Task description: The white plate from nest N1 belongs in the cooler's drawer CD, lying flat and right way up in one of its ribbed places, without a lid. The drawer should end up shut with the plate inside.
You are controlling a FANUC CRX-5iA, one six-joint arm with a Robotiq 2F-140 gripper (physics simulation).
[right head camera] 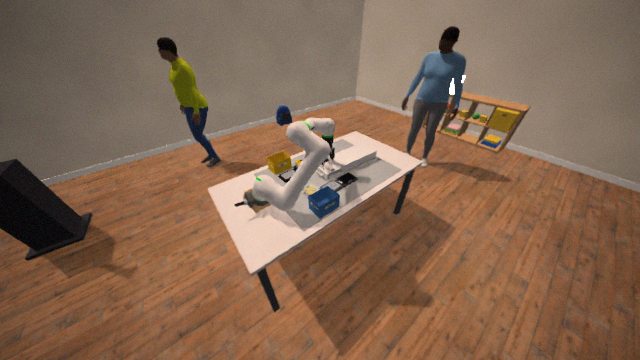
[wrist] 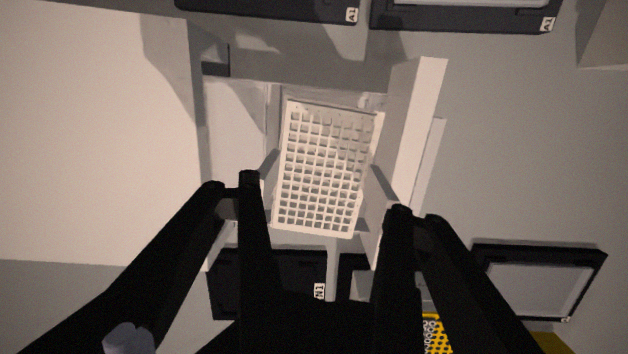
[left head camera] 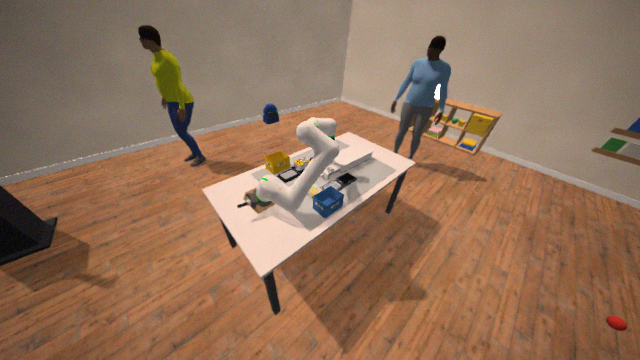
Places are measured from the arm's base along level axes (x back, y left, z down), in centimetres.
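Pixels of known places: gripper, between the fingertips: (right head camera: pixel 327 166) (wrist: pixel 323 171); arm's base, origin of its link: (right head camera: pixel 260 196) (left head camera: pixel 263 196).
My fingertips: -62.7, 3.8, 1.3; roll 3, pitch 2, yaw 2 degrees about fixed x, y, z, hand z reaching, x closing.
Ahead of a thing's pixels: the offset from my fingertips to its middle, as dx, dy, dz. "pt": to the spot under its first point.
The white plate @(+0.0, +0.5, +0.5) (wrist: pixel 322 170) lies between the fingers of my gripper (wrist: pixel 323 171) (right head camera: pixel 330 158), which is shut on it. Its grid of square wells faces the camera, and it has no lid. It is over the open drawer CD @(pt +7.1, -5.9, -1.0) (wrist: pixel 424 115), in the place beside the front panel, and looks slightly turned against the drawer's walls. How high it is above the drawer floor is hard to tell. A rib @(pt -5.8, -3.7, +4.7) (wrist: pixel 270 115) runs to the left of the plate. The white cooler @(pt -29.0, -0.9, -2.3) (left head camera: pixel 350 155) (right head camera: pixel 355 156) stands behind the pulled-out drawer. Nest N1 @(-4.9, +19.9, +5.2) (wrist: pixel 300 280) is black and partly hidden by my fingers.
Black nests @(pt -5.5, -12.8, +4.8) (wrist: pixel 280 11) @(pt +10.7, -14.0, +4.8) (wrist: pixel 460 22) lie across the drawer from N1. A framed grey lid or tray @(+30.3, +14.8, +4.4) (wrist: pixel 540 290) and a yellow rack @(pt +16.0, +17.8, -1.2) (wrist: pixel 439 337) are at the lower right. A yellow bin @(+31.7, +30.8, +0.0) (left head camera: pixel 277 162) (right head camera: pixel 279 163) and a blue bin @(+27.7, -33.6, +0.0) (left head camera: pixel 328 202) (right head camera: pixel 324 202) stand on the table.
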